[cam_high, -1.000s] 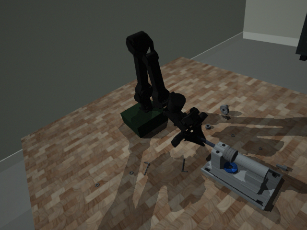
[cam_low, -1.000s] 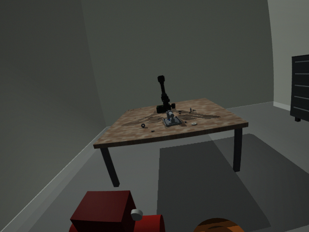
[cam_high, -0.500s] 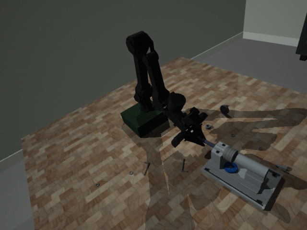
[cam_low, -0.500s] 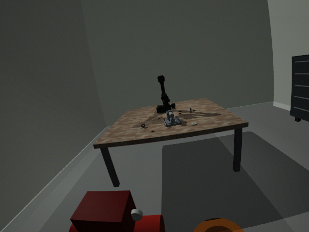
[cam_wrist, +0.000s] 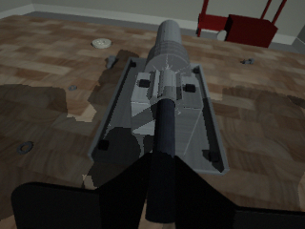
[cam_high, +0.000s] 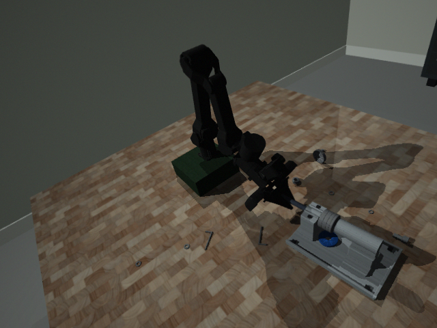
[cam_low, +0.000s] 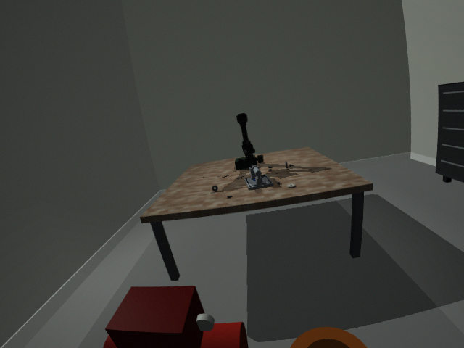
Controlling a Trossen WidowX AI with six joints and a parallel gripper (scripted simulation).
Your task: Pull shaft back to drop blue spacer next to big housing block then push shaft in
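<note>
Now: gripper tip 10 cm short of the blue spacer ring, 5 cm above it and 1 cm to the right of it. From my gripper tip the other things lie so: grey disc (26 cm to the left, 11 cm behind, 4 cm below); dark shaft (4 cm ahead, 2 cm above); white disc (31 cm ahead, 20 cm to the left, 6 cm below).
</note>
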